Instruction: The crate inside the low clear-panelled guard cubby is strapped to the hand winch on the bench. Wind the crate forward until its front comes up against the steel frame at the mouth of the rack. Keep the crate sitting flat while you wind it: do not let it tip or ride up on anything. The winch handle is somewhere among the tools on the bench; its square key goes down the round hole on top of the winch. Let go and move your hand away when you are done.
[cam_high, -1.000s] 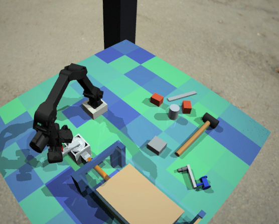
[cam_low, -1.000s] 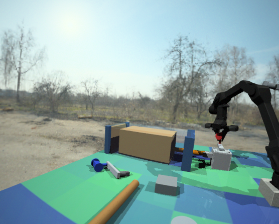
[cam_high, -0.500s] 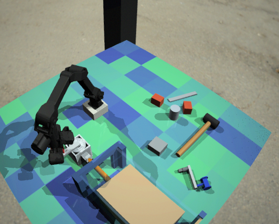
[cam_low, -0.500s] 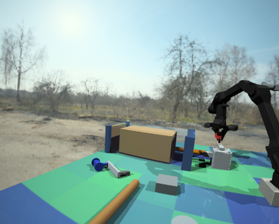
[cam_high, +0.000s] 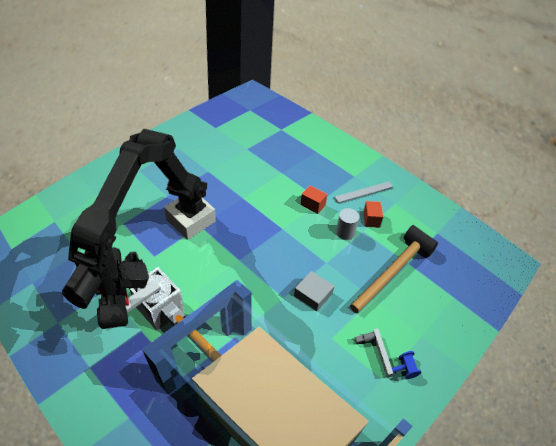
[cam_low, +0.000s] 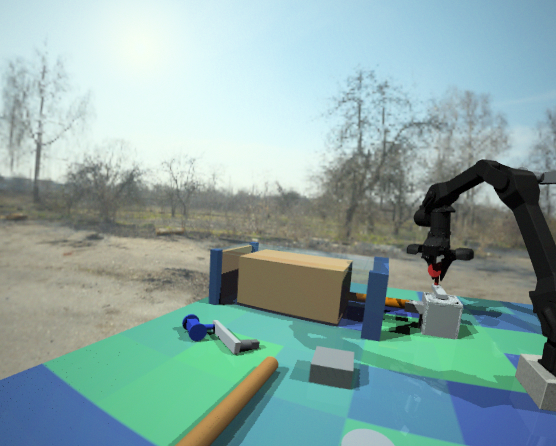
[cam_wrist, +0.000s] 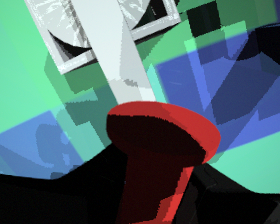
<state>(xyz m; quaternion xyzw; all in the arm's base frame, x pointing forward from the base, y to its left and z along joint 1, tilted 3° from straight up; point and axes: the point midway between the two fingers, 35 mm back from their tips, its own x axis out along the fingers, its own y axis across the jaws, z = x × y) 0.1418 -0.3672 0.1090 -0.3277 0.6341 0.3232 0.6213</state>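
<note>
Right now my gripper tip is 10 mm short of the red-knobbed crank, 40 mm to the right of it and 10 mm above it. Also, from my gripper tip: grey winch (10 mm behind, 100 mm to the left, 80 mm below); then red knob (20 mm above); then blue frame (170 mm ahead, 90 mm to the left, 10 mm below).
</note>
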